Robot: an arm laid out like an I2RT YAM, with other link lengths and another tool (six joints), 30 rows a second.
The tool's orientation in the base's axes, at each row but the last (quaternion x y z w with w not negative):
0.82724, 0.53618, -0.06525, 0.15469
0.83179, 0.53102, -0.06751, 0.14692
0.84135, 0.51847, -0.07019, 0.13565
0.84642, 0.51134, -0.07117, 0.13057
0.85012, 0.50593, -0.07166, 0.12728
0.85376, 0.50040, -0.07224, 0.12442
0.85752, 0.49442, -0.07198, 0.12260
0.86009, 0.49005, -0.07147, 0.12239
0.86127, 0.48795, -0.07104, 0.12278
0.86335, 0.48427, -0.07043, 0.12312
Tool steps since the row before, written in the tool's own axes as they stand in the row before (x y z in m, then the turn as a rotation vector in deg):
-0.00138, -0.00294, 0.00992, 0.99, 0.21, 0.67
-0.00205, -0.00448, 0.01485, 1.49, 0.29, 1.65
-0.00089, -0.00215, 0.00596, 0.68, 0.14, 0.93
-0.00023, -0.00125, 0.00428, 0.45, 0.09, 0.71
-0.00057, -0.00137, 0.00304, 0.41, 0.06, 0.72
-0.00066, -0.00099, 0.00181, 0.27, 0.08, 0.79
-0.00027, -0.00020, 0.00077, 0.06, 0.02, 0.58
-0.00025, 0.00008, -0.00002, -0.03, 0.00, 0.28
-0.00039, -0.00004, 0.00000, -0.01, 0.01, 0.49
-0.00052, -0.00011, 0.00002, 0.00, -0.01, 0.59
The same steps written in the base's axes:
-0.00267, -0.00332, -0.00953, 0.64, 0.56, -0.86
-0.00427, -0.00470, -0.01430, 0.97, 0.65, -1.91
-0.00218, -0.00164, -0.00579, 0.45, 0.24, -1.04
-0.00116, -0.00090, -0.00422, 0.30, 0.13, -0.78
-0.00145, -0.00073, -0.00296, 0.25, 0.11, -0.78
-0.00118, -0.00060, -0.00171, 0.20, -0.04, -0.81
-0.00031, -0.00034, -0.00070, 0.05, -0.12, -0.57
-0.00006, -0.00024, 0.00009, -0.02, -0.10, -0.26
-0.00023, -0.00030, 0.00009, 0.00, -0.15, -0.47
-0.00036, -0.00038, 0.00009, -0.01, -0.16, -0.57

